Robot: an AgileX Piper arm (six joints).
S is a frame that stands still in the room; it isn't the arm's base.
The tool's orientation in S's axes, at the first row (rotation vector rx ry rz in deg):
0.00 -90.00 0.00
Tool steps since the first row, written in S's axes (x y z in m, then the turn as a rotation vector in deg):
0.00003 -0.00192 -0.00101 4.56 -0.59 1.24
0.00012 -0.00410 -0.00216 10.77 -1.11 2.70
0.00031 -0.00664 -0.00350 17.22 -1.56 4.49
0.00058 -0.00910 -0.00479 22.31 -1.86 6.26
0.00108 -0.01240 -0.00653 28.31 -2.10 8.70
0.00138 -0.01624 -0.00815 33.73 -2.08 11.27
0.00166 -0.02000 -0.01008 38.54 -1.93 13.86
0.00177 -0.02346 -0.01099 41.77 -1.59 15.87
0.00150 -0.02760 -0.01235 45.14 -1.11 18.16
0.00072 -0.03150 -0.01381 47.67 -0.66 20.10
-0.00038 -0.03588 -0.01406 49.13 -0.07 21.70
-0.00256 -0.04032 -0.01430 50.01 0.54 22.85
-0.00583 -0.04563 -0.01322 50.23 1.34 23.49
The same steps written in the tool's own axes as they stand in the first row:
-0.00101 -0.00192 -0.00003 1.24 -0.59 -4.56
-0.00216 -0.00410 -0.00012 2.70 -1.11 -10.77
-0.00350 -0.00664 -0.00031 4.49 -1.56 -17.22
-0.00479 -0.00910 -0.00058 6.26 -1.86 -22.31
-0.00653 -0.01240 -0.00108 8.70 -2.10 -28.31
-0.00815 -0.01624 -0.00138 11.27 -2.08 -33.73
-0.01008 -0.02000 -0.00166 13.86 -1.93 -38.54
-0.01099 -0.02346 -0.00177 15.87 -1.59 -41.77
-0.01235 -0.02760 -0.00150 18.16 -1.11 -45.14
-0.01381 -0.03150 -0.00072 20.10 -0.66 -47.67
-0.01406 -0.03588 0.00038 21.70 -0.07 -49.13
-0.01430 -0.04032 0.00256 22.85 0.54 -50.01
-0.01322 -0.04563 0.00583 23.49 1.34 -50.23

